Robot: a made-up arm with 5 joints.
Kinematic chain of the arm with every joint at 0, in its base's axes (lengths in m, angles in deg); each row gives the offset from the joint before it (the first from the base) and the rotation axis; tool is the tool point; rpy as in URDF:
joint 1: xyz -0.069 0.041 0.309 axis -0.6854 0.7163 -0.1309
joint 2: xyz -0.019 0 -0.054 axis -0.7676 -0.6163 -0.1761
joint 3: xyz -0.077 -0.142 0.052 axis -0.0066 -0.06 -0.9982
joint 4: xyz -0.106 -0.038 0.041 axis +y
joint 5: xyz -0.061 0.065 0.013 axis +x
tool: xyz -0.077 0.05 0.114 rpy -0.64 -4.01 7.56
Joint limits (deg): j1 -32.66..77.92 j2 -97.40..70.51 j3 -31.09..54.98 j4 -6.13..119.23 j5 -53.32..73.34
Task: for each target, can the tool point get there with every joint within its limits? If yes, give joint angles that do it. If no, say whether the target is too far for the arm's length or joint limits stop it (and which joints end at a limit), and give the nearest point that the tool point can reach.
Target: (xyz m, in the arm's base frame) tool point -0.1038 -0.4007 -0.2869
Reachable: no: too far | nearest point -0.0802 -0.2557 -0.0732 | short by 0.259 m
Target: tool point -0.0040 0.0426 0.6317
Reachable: yes | joints 62.35 -52.88 1.09 18.00 -32.93
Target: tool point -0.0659 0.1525 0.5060
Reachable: yes | joints 38.95 13.90 47.64 69.94 -9.47
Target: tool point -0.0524 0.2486 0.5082
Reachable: yes | joints 66.51 11.21 46.96 44.29 24.22
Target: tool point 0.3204 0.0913 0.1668
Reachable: no: joint limits stop it (at a limit: joint 1, joint 2, joint 3) | nearest point 0.1162 -0.0073 0.1811 | short by 0.227 m
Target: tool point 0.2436 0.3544 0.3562
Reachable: no: joint limits stop it (at a limit: joint 1, joint 3) | nearest point 0.0587 0.2079 0.4073 | short by 0.241 m
